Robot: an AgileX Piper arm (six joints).
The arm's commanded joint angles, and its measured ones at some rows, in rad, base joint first. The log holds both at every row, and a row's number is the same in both.
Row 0, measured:
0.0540 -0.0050 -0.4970 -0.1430 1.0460 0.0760
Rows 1 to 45, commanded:
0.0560 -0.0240 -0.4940 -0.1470 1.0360 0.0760
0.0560 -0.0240 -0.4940 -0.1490 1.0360 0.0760
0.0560 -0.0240 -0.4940 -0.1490 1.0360 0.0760
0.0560 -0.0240 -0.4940 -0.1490 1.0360 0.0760
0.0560 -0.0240 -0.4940 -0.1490 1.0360 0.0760
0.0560 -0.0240 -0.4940 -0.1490 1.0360 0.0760
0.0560 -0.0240 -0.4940 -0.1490 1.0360 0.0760
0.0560 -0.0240 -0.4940 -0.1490 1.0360 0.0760
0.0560 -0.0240 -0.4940 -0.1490 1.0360 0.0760
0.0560 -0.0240 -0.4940 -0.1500 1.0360 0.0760
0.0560 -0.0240 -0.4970 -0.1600 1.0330 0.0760
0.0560 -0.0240 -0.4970 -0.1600 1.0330 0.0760
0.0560 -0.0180 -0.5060 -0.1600 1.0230 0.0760
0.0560 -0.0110 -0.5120 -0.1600 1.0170 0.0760
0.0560 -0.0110 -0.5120 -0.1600 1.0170 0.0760
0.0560 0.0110 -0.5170 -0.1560 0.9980 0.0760
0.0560 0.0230 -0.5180 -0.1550 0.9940 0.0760
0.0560 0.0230 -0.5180 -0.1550 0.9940 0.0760
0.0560 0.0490 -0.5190 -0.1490 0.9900 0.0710
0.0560 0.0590 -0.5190 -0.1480 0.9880 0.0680
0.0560 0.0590 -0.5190 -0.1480 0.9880 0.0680
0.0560 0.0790 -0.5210 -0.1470 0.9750 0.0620
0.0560 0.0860 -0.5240 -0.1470 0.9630 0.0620
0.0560 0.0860 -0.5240 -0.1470 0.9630 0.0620
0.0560 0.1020 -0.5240 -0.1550 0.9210 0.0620
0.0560 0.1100 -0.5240 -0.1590 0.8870 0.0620
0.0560 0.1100 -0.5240 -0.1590 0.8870 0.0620
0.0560 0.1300 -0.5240 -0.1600 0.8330 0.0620
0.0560 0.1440 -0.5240 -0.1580 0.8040 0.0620
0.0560 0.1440 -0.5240 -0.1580 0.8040 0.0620
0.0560 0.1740 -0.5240 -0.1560 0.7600 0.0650
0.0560 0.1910 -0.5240 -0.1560 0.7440 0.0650
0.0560 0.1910 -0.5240 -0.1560 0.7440 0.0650
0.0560 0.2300 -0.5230 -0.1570 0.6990 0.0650
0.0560 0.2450 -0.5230 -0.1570 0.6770 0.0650
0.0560 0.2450 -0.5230 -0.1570 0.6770 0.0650
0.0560 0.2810 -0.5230 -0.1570 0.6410 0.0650
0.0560 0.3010 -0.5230 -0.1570 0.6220 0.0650
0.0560 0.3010 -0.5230 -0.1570 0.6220 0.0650
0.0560 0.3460 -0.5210 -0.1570 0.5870 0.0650
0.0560 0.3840 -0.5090 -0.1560 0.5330 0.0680
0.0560 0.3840 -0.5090 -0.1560 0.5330 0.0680
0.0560 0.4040 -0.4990 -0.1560 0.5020 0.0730
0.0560 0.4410 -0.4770 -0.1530 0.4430 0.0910
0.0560 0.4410 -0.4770 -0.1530 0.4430 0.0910
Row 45, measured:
0.0540 0.4010 -0.5010 -0.1480 0.5360 0.0720
